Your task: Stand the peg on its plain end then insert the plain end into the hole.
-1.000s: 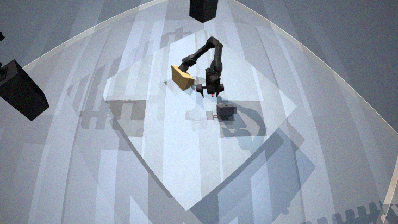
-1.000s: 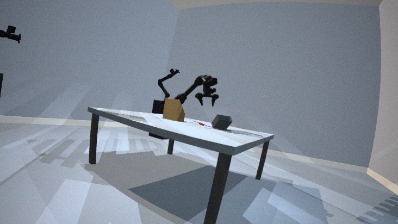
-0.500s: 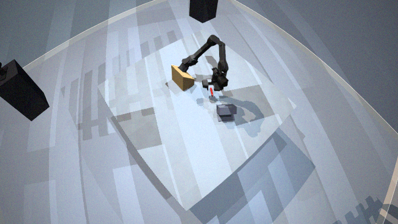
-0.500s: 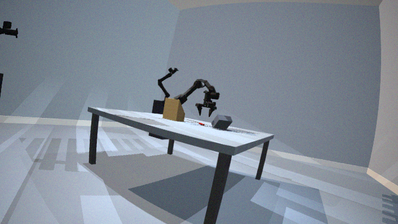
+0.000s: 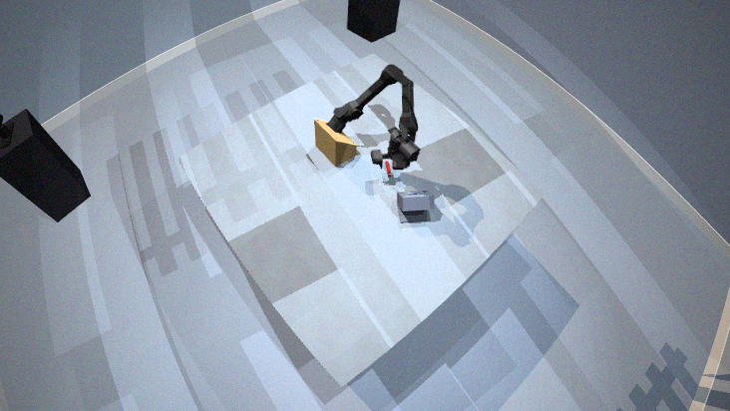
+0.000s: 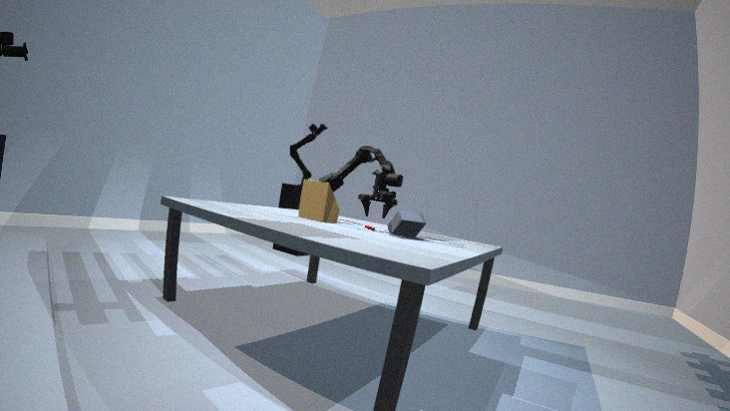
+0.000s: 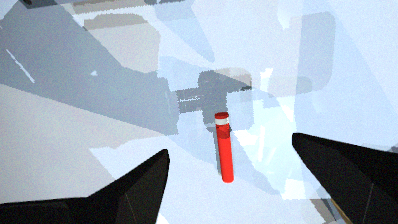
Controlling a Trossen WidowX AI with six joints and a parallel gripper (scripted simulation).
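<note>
My gripper tip is 1 cm past the red peg, 1 cm to the right of it and 5 cm above it. Round my gripper tip: grey panel block 18 cm ahead, 5 cm to the right.
</note>
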